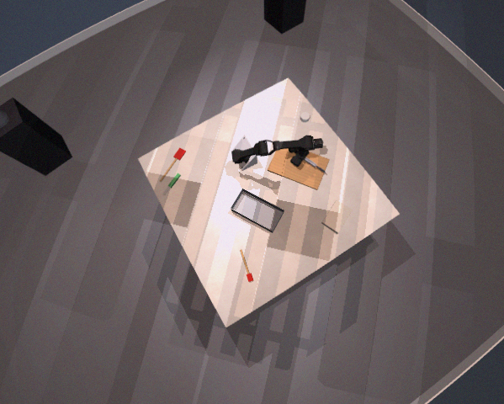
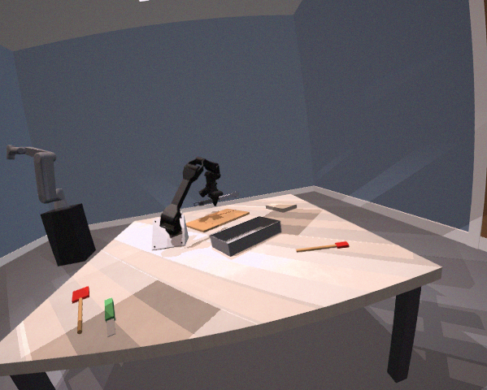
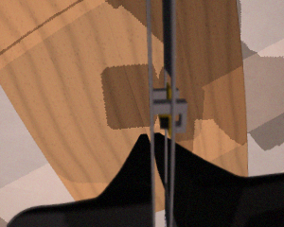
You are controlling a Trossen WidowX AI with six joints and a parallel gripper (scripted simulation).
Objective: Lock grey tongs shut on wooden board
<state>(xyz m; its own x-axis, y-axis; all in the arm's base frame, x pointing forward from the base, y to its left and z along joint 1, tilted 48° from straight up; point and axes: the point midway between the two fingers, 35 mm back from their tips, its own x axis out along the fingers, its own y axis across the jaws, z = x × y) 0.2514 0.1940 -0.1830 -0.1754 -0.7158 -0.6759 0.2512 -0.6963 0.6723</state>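
My gripper tip is now 9 cm above the wooden board and 1 cm to the left of it. Also, from my gripper tip: flat white slab 42 cm ahead, 8 cm below, 4 cm to the right; roasting tin 42 cm to the right, 9 cm ahead, 6 cm below; white disc 27 cm to the left, 26 cm behind, 8 cm below.
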